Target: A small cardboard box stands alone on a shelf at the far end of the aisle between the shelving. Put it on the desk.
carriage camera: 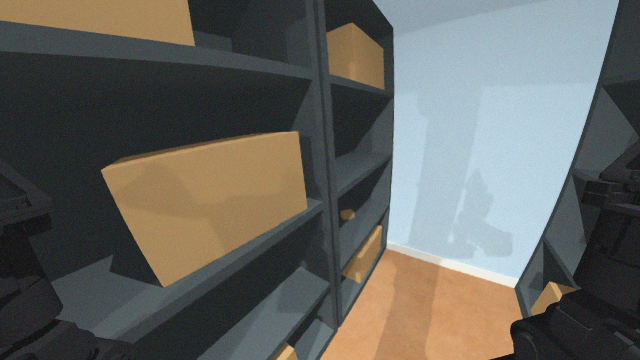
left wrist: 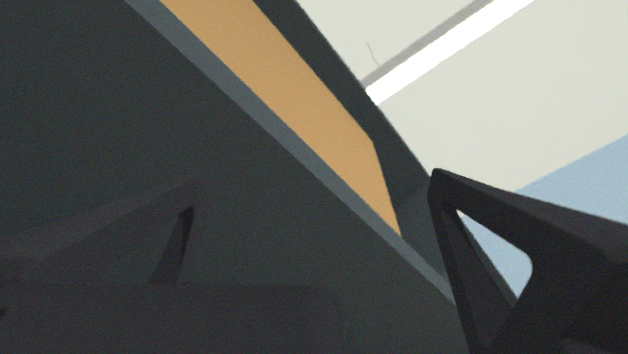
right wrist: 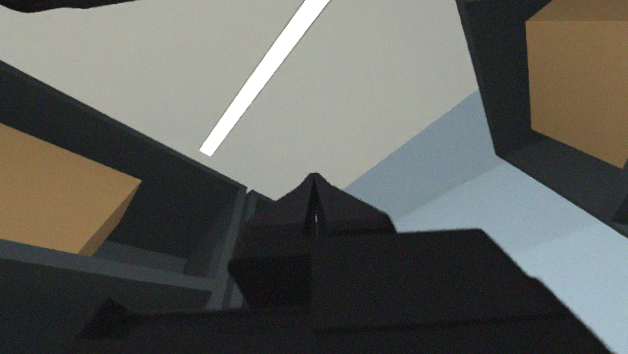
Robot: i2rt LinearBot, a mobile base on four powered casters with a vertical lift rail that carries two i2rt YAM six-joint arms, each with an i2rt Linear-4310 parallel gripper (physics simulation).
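Frame: origin at the left arm's base, x left, y back, z up, level; centimetres.
Seen in the pictures: left gripper, fingertip midpoint: [left wrist: 317,184]; right gripper, fingertip midpoint: [right wrist: 314,180].
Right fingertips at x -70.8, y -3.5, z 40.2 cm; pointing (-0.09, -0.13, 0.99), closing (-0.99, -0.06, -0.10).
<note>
Offsets run from my right fingertips to a thing's middle.
A small cardboard box @(dx +15.5, dy -109.2, dz -73.4 cm) [carriage camera: 347,215] sits alone on a low shelf of the far left shelving unit in the carriage view, near the end of the aisle. It is well away from both grippers. My left gripper [left wrist: 317,184] is open and empty, pointing up past a shelf edge in the left wrist view; part of it shows at the left edge of the carriage view. My right gripper [right wrist: 314,180] is shut and empty, pointing up towards the ceiling in the right wrist view; part of it shows at the right edge of the carriage view. The desk does not show.
A large box @(dx +66.0, dy -39.1, dz -16.6 cm) [carriage camera: 215,200] stands tilted in the picture on the near left shelving [carriage camera: 327,165], close to my left arm. Other boxes @(dx +11.3, dy -104.7, dz +29.1 cm) [carriage camera: 367,57] @(dx +8.1, dy -108.6, dz -108.1 cm) [carriage camera: 365,255] stand in the far left unit. More shelving [carriage camera: 607,115] lines the right. A blue wall [carriage camera: 450,65] ends the aisle.
</note>
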